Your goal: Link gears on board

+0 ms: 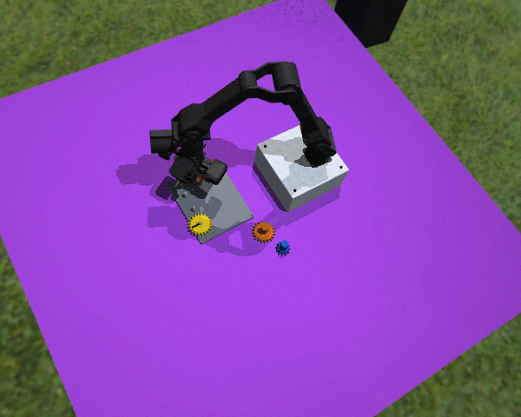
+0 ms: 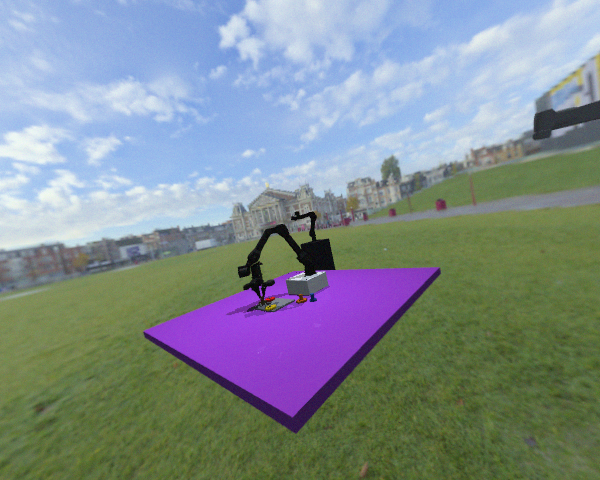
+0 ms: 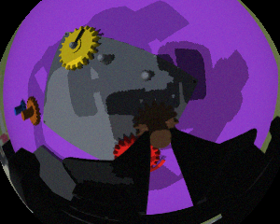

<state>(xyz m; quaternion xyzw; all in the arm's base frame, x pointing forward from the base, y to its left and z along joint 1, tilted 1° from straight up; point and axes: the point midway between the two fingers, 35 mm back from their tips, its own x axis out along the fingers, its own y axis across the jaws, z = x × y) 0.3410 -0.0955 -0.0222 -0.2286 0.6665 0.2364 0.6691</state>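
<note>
The brown gear is 10 mm below my gripper tip. The rest, counted from my gripper tip: red gear (60 mm behind, 20 mm below, 10 mm to the right); then yellow gear (140 mm to the left, 30 mm ahead, 20 mm below); then orange gear (220 mm to the left, 120 mm behind, 20 mm below).
</note>
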